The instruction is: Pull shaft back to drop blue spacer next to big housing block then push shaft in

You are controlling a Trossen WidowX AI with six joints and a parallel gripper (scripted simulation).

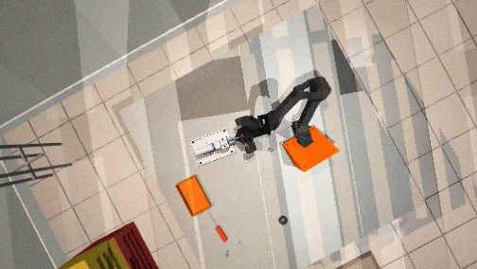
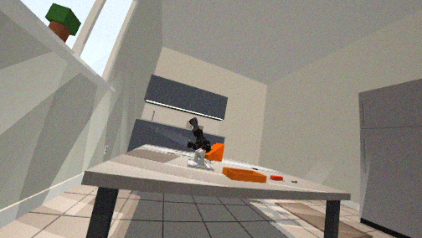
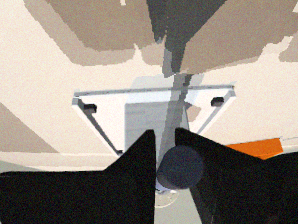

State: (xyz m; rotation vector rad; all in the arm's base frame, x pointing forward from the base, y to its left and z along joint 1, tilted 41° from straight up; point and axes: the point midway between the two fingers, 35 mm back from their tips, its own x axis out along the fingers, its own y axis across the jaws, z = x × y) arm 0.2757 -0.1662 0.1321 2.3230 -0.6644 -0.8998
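Now: gripper tip 14 cm short of the blue spacer, 3 cm to the left of it and 4 cm above it. From my gripper tip the other things lie so: dark shaft 4 cm ahead, 1 cm to the right, 2 cm above; orange tray 38 cm ahead, 14 cm to the left, 5 cm below.
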